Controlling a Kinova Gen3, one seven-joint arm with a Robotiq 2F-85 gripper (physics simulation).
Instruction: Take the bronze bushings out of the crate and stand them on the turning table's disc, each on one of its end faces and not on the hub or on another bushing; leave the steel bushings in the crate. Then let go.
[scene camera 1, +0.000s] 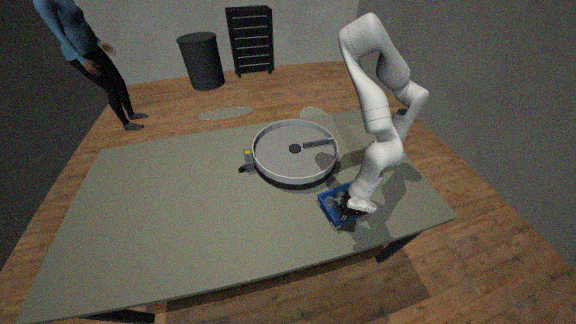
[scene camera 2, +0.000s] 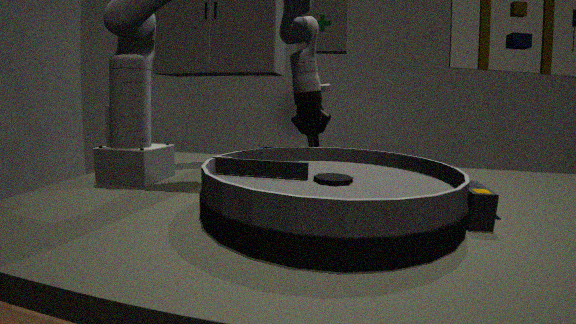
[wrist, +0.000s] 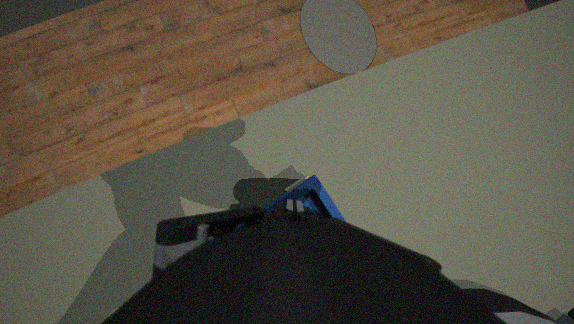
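Pixels of known places: gripper, between the fingertips: (scene camera 1: 342, 218) (wrist: 292, 210); arm's base, origin of its link: (scene camera 2: 130, 146).
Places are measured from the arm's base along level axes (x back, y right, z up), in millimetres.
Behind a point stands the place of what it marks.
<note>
The blue crate (scene camera 1: 324, 206) {x -432, y -228, z -27 mm} (wrist: 318, 194) {x -412, y -296, z -26 mm} stands on the table near the right front edge, just in front of the turning table. My gripper (scene camera 1: 343, 209) {x -383, y -293, z -27 mm} (scene camera 2: 313, 141) {x -383, y -293, z -27 mm} (wrist: 292, 210) {x -383, y -293, z -27 mm} reaches down into the crate with its fingers shut and nothing between them. A grey steel bushing (scene camera 1: 329, 200) {x -392, y -193, z -54 mm} stands at the crate's left end. No bronze bushing shows; the wrist and gripper body hide most of the crate's inside. The turning table's disc (scene camera 1: 281, 162) {x -548, y 39, z -23 mm} (scene camera 2: 382, 181) {x -544, y 89, z -23 mm} is bare apart from its dark hub (scene camera 1: 294, 148) {x -466, y 109, z -15 mm} (scene camera 2: 333, 179) {x -464, y 133, z -15 mm} and a dark bar (scene camera 1: 317, 142) {x -345, y 110, z -1 mm} (scene camera 2: 261, 168) {x -342, y 118, z -8 mm} reaching from the rim toward the hub.
A small box with a yellow label (scene camera 1: 247, 155) {x -699, y 115, z -16 mm} (scene camera 2: 481, 201) {x -691, y 161, z -29 mm} sits against the turning table's rim. The arm's base (scene camera 2: 132, 162) {x -45, y 59, z -25 mm} stands behind the turning table. A person (scene camera 1: 92, 60), a dark bin (scene camera 1: 201, 60) and a drawer cabinet (scene camera 1: 249, 40) are on the floor beyond the table (scene camera 1: 161, 221) {x -1094, y -121, z -76 mm}.
</note>
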